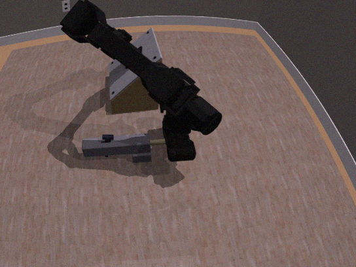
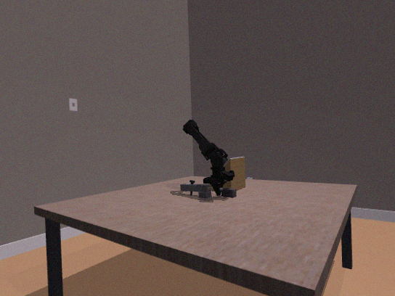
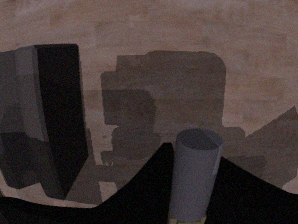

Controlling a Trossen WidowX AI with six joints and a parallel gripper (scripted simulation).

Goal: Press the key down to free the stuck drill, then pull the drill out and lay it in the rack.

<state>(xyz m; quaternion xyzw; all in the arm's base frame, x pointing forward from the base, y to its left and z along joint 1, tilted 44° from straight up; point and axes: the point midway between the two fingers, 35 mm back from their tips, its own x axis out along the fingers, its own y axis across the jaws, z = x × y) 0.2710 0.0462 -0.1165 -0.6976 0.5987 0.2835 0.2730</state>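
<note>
My gripper tip is now 4 cm to the left of the short bit and 3 cm below it. Round my gripper tip: dark rack: 8 cm behind, 1 cm to the left; then grey housing block: 15 cm to the right, 2 cm above, 1 cm ahead; then dark key: 17 cm to the right, 3 cm above, 1 cm ahead.
</note>
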